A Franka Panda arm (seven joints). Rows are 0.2 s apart.
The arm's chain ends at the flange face. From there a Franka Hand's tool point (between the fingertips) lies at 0.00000 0.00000 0.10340 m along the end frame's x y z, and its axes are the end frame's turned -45 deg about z.
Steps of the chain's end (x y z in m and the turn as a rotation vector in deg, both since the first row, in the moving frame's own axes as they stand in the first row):
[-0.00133 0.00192 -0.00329 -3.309 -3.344 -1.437]
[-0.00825 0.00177 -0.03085 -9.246 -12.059 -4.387]
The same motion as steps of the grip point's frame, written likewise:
[-0.01078 0.00048 -0.00364 0.025 -4.704 -1.437]
[-0.03406 -0.00709 -0.03446 1.989 -15.065 -4.387]

